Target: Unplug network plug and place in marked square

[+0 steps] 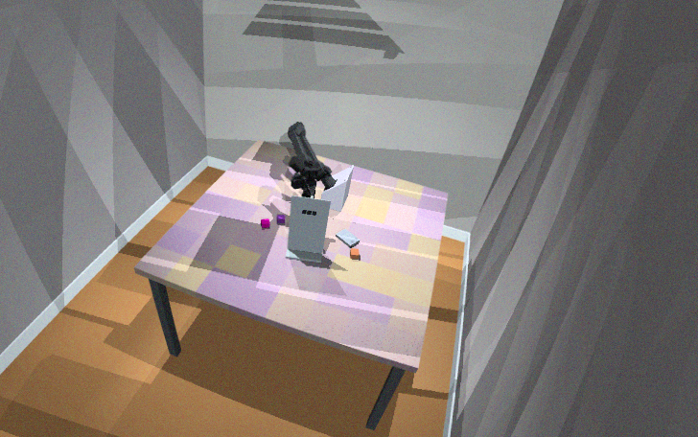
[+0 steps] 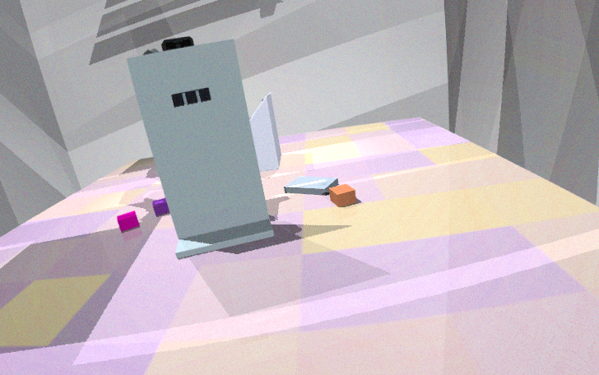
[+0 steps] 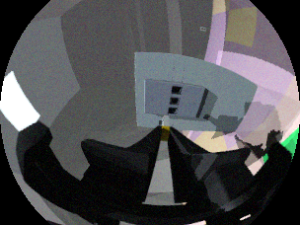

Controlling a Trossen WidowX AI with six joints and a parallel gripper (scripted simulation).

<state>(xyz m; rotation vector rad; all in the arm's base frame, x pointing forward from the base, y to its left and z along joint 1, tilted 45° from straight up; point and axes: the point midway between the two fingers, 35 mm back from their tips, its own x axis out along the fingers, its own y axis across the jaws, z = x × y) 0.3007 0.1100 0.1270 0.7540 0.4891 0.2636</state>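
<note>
Now: gripper tip 11 cm past the green mark, 3 cm to the left of it and 27 cm above it. The rest, counted from my gripper tip: purple cube: 8 cm behind, 18 cm to the right, 26 cm below; then network plug: right at my gripper tip; then grey upright panel: 9 cm ahead, 2 cm to the left, 12 cm below.
</note>
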